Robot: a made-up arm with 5 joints.
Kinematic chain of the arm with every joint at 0, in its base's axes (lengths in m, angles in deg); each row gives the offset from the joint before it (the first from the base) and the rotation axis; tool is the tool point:
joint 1: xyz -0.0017 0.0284 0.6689 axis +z
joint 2: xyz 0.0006 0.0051 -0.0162 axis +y
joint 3: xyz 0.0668 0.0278 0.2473 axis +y
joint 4: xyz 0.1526 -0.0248 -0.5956 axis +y
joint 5: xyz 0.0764 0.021 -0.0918 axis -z
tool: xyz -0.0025 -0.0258 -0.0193
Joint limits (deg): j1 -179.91..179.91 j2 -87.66..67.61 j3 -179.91..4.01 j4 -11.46..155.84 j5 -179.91..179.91
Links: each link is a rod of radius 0.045 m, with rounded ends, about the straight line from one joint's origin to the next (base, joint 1, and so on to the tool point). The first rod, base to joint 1, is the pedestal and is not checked.
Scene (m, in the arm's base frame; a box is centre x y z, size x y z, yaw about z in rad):
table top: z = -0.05
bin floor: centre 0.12 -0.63 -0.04 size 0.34 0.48 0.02 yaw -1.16
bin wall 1: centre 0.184 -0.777 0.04 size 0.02 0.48 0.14 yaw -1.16
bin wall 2: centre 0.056 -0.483 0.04 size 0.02 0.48 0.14 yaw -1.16
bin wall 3: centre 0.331 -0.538 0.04 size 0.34 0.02 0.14 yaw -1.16
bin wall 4: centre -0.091 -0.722 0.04 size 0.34 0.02 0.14 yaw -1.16
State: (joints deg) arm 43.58 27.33 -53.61 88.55 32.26
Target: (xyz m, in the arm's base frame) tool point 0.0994 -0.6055 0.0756
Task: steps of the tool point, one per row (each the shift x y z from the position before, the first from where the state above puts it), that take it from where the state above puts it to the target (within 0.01 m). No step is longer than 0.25 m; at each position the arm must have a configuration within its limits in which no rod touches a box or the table.
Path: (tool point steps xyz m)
1: 0.1497 -0.0324 0.0640
2: 0.1378 -0.0857 0.0825
3: 0.1059 -0.1325 0.0986
4: 0.0581 -0.1655 0.1121
5: 0.0002 -0.1789 0.1219
6: -0.0688 -0.1785 -0.1444
7: -0.1256 -0.1429 -0.1436
8: -0.1647 -0.0886 -0.1387
9: -0.1803 -0.0240 -0.1297
10: -0.1702 0.0415 -0.1171

